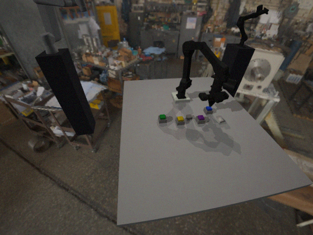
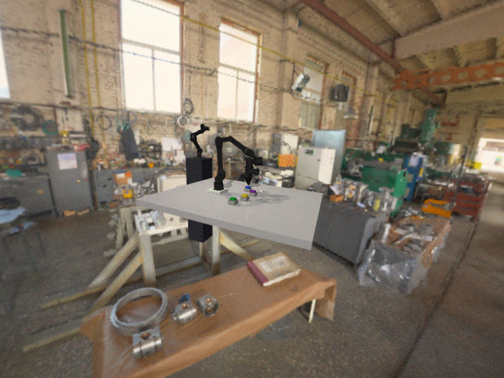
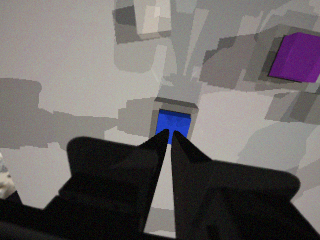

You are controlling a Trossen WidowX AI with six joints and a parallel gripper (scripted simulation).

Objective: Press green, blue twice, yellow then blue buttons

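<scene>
Now: gripper tip 20 mm above the blue button. The rest, counted from my gripper tip: purple button: 80 mm ahead, 100 mm to the right, 20 mm below; then grey block: 30 mm ahead, 160 mm to the right, 40 mm below; then white block: 100 mm ahead, 30 mm to the left, 40 mm below.
</scene>
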